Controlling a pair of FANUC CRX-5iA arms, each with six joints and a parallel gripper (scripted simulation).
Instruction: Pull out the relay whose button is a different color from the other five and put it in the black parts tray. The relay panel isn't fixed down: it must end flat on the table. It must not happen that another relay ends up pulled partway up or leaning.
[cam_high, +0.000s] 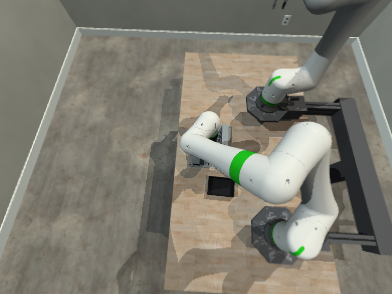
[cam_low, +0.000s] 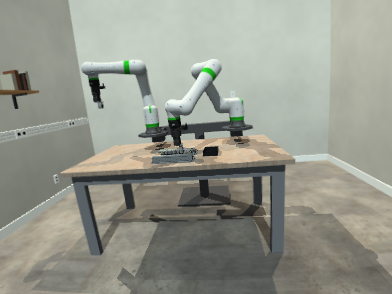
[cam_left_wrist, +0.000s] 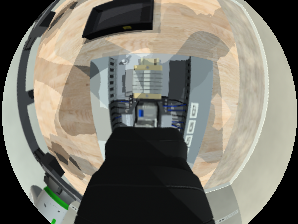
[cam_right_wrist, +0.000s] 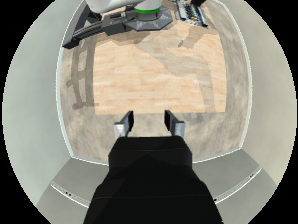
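Observation:
Now: the relay panel 6 cm to the right of my left hand and 4 cm below it. Also, from my left hand: black parts tray: 22 cm to the left, 7 cm behind, 4 cm below.

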